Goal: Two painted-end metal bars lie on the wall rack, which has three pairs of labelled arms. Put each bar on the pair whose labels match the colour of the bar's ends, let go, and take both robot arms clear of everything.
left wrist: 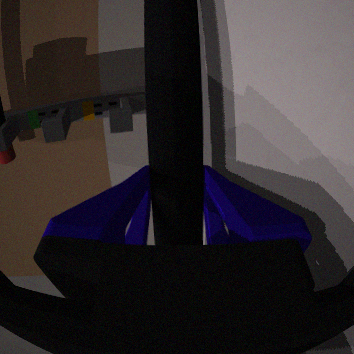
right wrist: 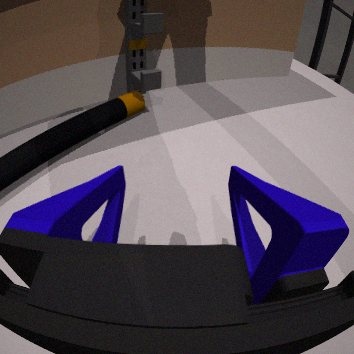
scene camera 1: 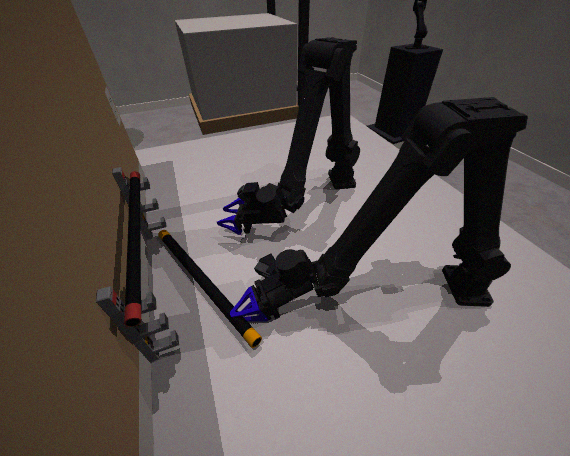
Scene:
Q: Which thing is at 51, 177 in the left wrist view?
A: A brown wall panel.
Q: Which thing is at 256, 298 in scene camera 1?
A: My left gripper.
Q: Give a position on a brown wall panel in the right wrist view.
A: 42, 42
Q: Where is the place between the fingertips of my right gripper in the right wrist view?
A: At 176, 174

